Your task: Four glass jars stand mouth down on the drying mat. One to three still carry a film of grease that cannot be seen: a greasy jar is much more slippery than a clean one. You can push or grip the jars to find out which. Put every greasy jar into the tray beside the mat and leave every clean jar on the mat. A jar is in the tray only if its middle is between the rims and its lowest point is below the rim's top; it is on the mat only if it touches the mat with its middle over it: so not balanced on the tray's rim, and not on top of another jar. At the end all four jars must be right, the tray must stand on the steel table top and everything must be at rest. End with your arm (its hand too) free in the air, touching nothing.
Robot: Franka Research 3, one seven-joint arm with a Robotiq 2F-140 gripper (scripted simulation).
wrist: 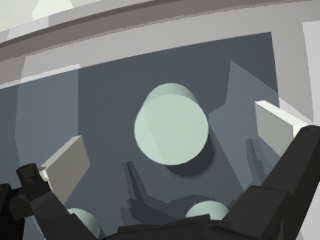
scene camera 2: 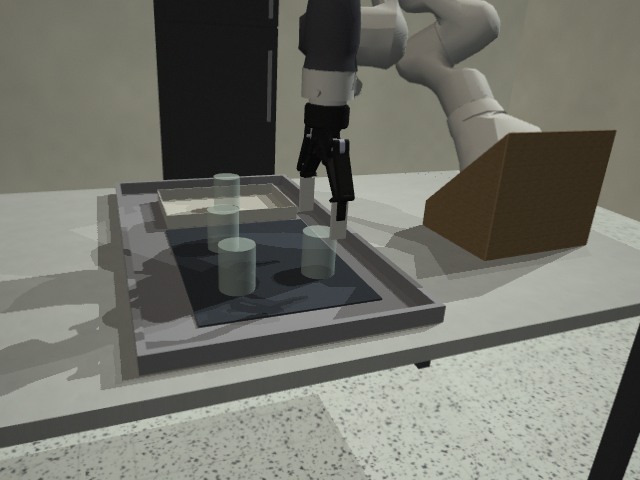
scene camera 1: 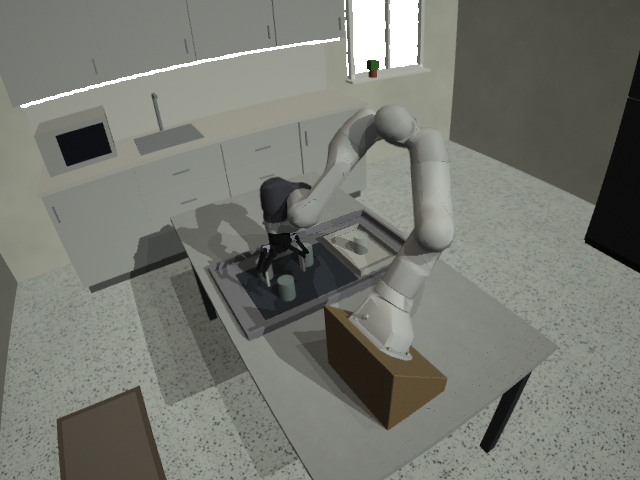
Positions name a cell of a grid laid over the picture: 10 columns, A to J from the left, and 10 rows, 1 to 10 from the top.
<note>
In view: the gripper (scene camera 2: F5), a glass jar (scene camera 2: D4), a tray (scene camera 2: C5), a glass jar (scene camera 2: E6), a glass jar (scene camera 2: D6) and a dark mat (scene camera 2: E7).
The tray is seen too in scene camera 1 (scene camera 1: F6). The gripper is seen too in the wrist view (wrist: F6) and in scene camera 1 (scene camera 1: E6). The dark mat is seen too in the wrist view (wrist: D8) and in scene camera 1 (scene camera 1: F6). The wrist view does not show the tray: it is out of frame.
</note>
